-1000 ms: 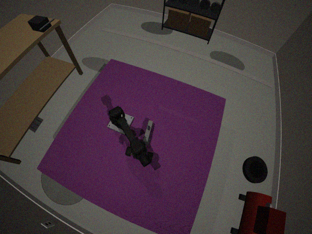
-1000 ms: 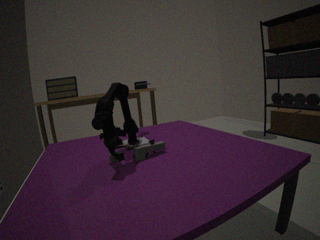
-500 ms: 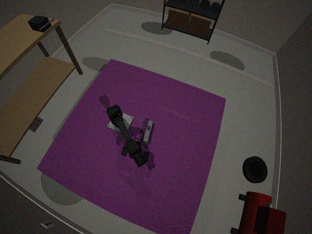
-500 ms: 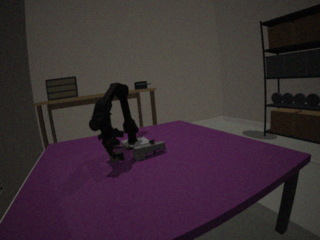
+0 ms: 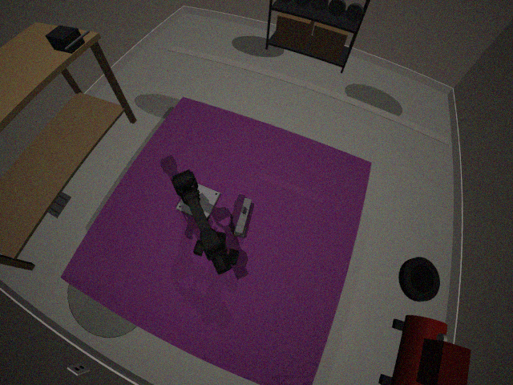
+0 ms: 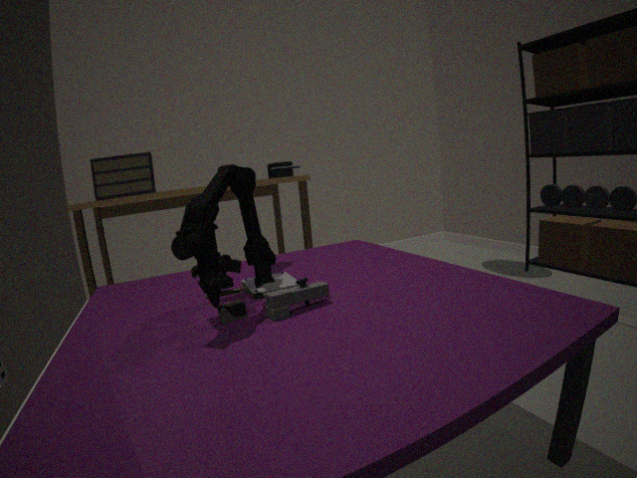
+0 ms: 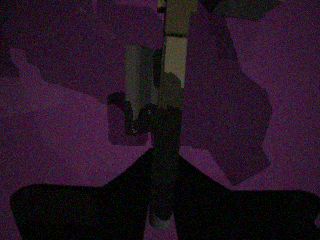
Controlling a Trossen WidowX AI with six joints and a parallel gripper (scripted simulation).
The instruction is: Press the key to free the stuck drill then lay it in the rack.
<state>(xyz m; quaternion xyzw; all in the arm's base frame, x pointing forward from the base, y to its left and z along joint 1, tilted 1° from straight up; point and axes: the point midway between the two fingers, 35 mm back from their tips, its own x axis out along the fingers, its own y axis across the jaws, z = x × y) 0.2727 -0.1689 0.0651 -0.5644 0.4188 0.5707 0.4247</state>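
Right now my gripper tip is 4 cm to the right of the drill, 3 cm below it and 1 cm past it. Also, from my gripper tip: dark key: 25 cm to the left, 1 cm behind; then small grey block: 4 cm to the left, 3 cm below, 2 cm behind; then long grey fixture: 22 cm to the left, 1 cm below.
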